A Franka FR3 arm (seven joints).
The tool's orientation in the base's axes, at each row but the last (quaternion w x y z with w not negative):
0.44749 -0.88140 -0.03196 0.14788
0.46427 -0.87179 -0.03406 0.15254
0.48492 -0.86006 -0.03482 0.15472
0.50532 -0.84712 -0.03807 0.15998
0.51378 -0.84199 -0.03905 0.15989
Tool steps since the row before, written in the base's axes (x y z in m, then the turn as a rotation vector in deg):
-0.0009 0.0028 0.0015 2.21 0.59 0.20
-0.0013 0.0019 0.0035 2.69 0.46 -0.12
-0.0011 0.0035 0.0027 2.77 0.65 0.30
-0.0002 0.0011 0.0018 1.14 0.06 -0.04
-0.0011 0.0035 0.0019 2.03 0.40 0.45
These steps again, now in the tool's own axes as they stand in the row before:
-0.0007 -0.0028 0.0016 2.17 -0.68 -0.29
-0.0017 -0.0038 0.0001 2.68 -0.38 -0.37
-0.0009 -0.0040 0.0019 2.70 -0.85 -0.44
-0.0004 -0.0021 0.0002 1.10 -0.11 -0.28
-0.0007 -0.0032 0.0025 1.91 -0.78 -0.48

